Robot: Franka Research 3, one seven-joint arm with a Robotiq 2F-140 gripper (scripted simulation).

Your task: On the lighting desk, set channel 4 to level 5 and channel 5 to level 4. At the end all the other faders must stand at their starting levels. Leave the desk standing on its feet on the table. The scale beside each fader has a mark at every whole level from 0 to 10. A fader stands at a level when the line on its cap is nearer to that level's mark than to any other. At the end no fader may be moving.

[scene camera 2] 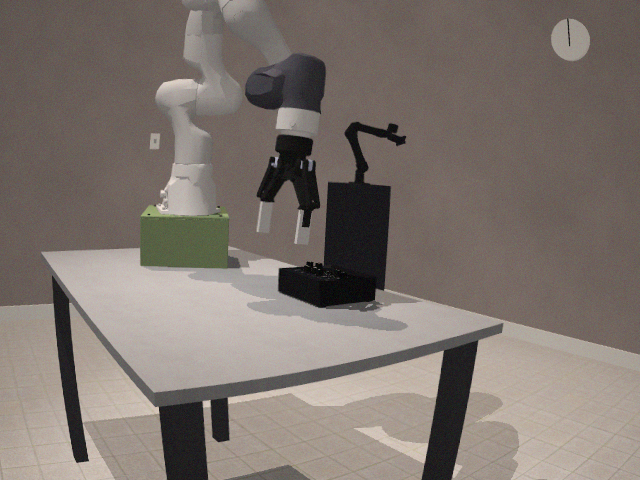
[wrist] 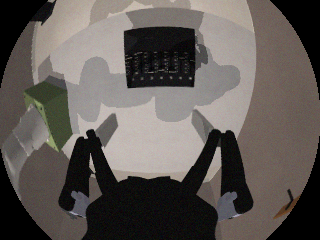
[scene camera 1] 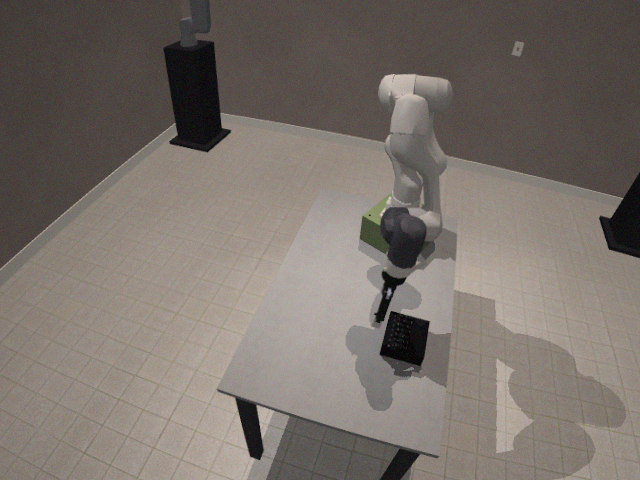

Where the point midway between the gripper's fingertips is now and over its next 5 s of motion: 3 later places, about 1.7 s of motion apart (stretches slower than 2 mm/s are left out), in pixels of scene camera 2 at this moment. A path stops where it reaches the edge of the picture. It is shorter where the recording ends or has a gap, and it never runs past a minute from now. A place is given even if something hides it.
My gripper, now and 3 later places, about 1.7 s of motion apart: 280, 237; 306, 238; 305, 258; 305, 265
